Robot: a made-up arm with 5 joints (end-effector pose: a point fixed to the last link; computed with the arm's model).
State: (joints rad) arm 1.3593 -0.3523 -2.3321 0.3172 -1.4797
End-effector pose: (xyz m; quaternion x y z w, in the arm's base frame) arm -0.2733 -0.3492 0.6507 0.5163 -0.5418 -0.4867 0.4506
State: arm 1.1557 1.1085 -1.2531 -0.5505 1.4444
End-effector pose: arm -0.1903 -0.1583 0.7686 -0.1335 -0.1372 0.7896 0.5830
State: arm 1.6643 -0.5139 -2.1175 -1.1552 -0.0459
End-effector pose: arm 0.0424 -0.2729 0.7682 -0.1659 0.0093 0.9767 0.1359
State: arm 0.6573 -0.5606 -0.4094 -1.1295 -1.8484
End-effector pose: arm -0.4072 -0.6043 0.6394 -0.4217 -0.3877 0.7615 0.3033
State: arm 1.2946 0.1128 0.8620 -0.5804 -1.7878
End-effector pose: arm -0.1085 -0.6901 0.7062 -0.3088 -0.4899 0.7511 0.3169
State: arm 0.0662 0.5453 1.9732 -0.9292 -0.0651
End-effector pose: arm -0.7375 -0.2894 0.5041 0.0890 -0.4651 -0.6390 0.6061
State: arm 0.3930 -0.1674 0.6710 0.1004 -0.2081
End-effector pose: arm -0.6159 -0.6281 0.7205 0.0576 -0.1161 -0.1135 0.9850
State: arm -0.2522 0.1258 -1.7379 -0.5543 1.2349
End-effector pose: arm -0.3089 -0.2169 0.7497 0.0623 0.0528 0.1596 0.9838
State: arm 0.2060 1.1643 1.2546 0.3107 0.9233
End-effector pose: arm -0.4114 -0.6141 0.6749 0.1286 0.1747 -0.3217 0.9216
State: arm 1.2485 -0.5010 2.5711 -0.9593 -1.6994
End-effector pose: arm -0.2331 -0.4523 0.5174 -0.2423 -0.5354 -0.3551 0.7271
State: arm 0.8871 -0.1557 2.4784 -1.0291 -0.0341
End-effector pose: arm -0.4246 -0.4148 0.3995 0.1338 -0.5621 -0.7597 0.2981
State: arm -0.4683 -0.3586 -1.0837 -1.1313 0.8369
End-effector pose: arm -0.6076 -0.3301 0.6797 0.2853 -0.1726 -0.3011 0.8934
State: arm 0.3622 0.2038 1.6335 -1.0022 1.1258
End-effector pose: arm -0.6459 -0.4233 0.4006 0.4011 -0.4421 -0.7682 0.2313
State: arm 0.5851 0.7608 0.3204 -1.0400 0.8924
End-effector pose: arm -0.1424 -0.5842 0.6001 0.4827 -0.3103 0.0603 0.8168
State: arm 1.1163 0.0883 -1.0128 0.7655 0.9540
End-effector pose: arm -0.2164 -0.2658 0.9265 -0.6352 -0.3090 0.2570 0.6595
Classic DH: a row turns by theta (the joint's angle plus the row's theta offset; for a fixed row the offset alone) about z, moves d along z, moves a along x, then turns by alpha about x. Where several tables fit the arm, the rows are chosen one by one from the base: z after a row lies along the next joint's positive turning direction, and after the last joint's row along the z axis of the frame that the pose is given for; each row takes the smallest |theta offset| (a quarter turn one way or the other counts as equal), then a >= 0, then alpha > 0; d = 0 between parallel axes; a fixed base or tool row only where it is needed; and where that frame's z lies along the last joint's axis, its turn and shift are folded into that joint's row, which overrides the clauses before.
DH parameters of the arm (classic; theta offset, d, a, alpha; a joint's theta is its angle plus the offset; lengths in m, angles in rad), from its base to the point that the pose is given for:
base (fixed): -0.5949 0.5223 -0.0941 0.6014
joint 1: -0.2263 0.8946 -0.1992 -0.5782
joint 2: -1.4406 -0.5617 0.0764 -2.6595
joint 3: 0.7377 0.037 -0.0866 -1.8681
joint 4: 0.2586 -0.2163 0.1629 1.6155
joint 5: 0.924 0 -0.0687 3.1416
tool (fixed): -2.4355 0.0969 0 0

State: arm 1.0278 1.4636 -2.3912 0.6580 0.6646
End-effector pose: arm -0.5251 -0.5743 0.5995 0.4148 0.4555 -0.6099 0.4985
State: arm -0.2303 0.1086 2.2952 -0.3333 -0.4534
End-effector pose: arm -0.7959 0.0106 0.6824 0.0529 -0.2365 -0.8152 0.5260
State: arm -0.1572 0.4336 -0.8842 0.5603 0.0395
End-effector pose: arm -0.2986 -0.1882 0.8749 -0.2839 0.2389 0.4880 0.7901
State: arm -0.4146 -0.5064 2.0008 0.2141 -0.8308
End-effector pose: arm -0.7885 0.1486 0.8260 0.0993 -0.1657 -0.7937 0.5768
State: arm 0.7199 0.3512 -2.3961 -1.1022 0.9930
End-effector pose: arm -0.2675 -0.1712 0.5559 -0.0903 0.1750 0.8386 0.5080
